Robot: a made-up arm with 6 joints.
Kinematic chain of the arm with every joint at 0, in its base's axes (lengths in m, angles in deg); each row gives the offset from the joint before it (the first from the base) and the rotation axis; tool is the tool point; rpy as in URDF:
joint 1: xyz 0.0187 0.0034 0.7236 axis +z
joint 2: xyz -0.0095 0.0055 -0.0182 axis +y
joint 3: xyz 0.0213 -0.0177 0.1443 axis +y
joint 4: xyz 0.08 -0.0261 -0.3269 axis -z
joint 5: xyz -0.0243 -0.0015 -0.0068 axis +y
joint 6: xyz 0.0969 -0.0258 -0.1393 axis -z
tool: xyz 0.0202 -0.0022 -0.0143 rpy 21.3 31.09 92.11
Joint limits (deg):
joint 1: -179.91..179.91
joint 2: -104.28..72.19
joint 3: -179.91..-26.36
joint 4: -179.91..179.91
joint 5: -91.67..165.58
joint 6: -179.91..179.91
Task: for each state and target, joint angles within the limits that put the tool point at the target. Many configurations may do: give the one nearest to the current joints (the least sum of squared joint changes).
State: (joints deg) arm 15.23 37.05 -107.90 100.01 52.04 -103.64
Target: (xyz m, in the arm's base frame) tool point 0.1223 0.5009 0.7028
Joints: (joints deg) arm 62.71 25.27 -90.15 87.63 88.13 -108.26
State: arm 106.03 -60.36 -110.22 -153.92 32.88 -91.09
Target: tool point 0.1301 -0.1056 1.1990
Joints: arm 130.75 -90.02 -91.58 -168.99 -7.92 -90.45
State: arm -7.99 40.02 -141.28 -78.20 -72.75 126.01
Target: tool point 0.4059 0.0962 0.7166
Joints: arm -0.15 58.86 -116.80 -99.55 -91.67 125.84
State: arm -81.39 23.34 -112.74 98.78 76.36 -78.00
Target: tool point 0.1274 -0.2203 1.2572
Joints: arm -94.66 -8.39 -129.33 102.18 84.28 -80.92
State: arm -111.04 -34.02 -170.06 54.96 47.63 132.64
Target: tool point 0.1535 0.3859 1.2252
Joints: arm -113.20 -42.56 -173.24 54.46 34.70 128.92
